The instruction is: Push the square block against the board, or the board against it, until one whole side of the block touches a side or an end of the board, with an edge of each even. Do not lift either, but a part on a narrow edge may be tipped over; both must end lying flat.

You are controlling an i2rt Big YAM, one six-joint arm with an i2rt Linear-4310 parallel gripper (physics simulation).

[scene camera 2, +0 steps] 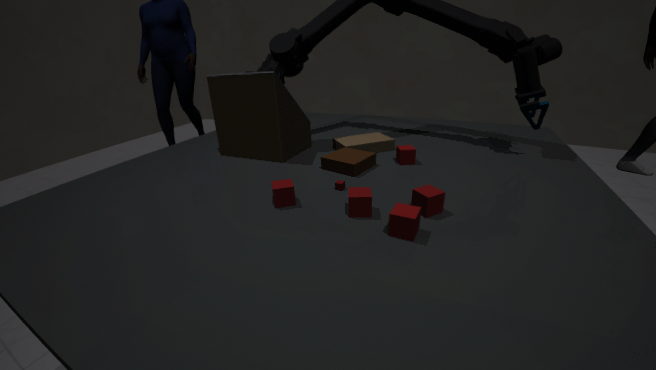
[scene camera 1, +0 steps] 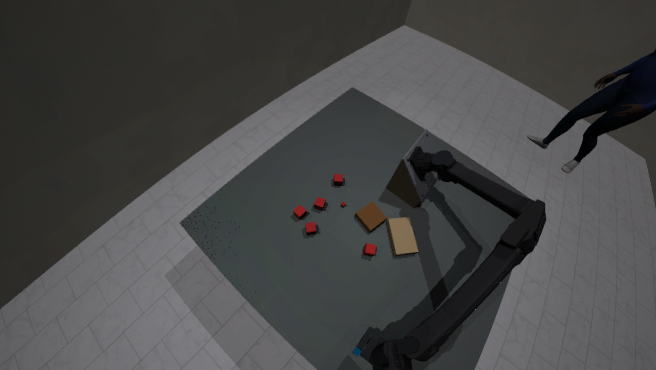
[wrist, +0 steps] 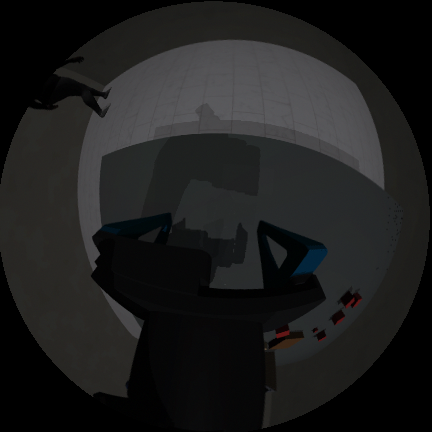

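Seen in the pictures: gripper, between the fingertips: (scene camera 2: 534, 123) (scene camera 1: 370, 362) (wrist: 214, 221); arm's base, origin of its link: (scene camera 2: 264, 90) (scene camera 1: 418, 162).
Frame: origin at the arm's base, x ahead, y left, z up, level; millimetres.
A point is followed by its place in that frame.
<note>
The square block (scene camera 1: 371, 216) {x 262, y -48, z -156 mm} (scene camera 2: 348, 157) {x 261, y -67, z -156 mm} (wrist: 286, 342) {x 272, y -44, z -156 mm} is orange-brown and lies flat. The board (scene camera 1: 403, 236) {x 259, y 113, z -155 mm} (scene camera 2: 367, 142) {x 276, y 73, z -155 mm} is pale tan, oblong, and also lies flat. The block is turned at an angle to the board; its corner is very close to the board's near corner, and I cannot tell whether they touch. No whole side of the block lies against the board. In the wrist view the board is mostly hidden behind the gripper body. My gripper (scene camera 2: 537, 119) {x 734, y 215, z -104 mm} (wrist: 214, 221) {x 734, y 215, z -104 mm} is open and empty, raised above the mat near its edge, well away from both parts.
A red cube (scene camera 1: 370, 249) {x 393, y 22, z -147 mm} (scene camera 2: 406, 155) {x 395, y 1, z -162 mm} (wrist: 282, 331) {x 408, y 27, z -148 mm} lies beside the board. Several more red cubes and a tiny one (scene camera 1: 343, 204) {x 280, y -181, z -171 mm} (scene camera 2: 340, 185) {x 281, y -191, z -175 mm} lie beyond the block. A tall slanted arm stand (scene camera 1: 406, 186) {x 79, y 12, z -83 mm} (scene camera 2: 250, 117) {x -19, y -58, z -64 mm} rises near the block and board. People stand on the floor beyond the mat.
</note>
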